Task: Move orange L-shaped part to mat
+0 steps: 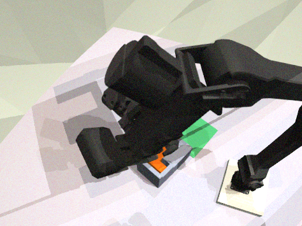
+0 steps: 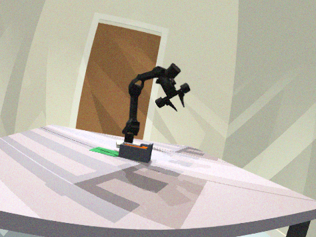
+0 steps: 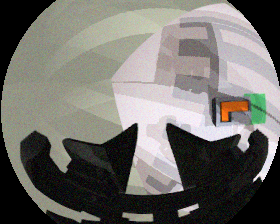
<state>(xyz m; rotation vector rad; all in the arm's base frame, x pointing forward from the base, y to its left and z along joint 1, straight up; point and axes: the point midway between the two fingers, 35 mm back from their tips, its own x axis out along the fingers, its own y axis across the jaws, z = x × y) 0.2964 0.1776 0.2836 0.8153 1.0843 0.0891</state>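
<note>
Right now my gripper tip is 5 cm past the orange L-shaped part, 16 cm to the left of it and 23 cm above it. Also, from my gripper tip: green mat (11 cm behind, 32 cm to the right, 30 cm below).
</note>
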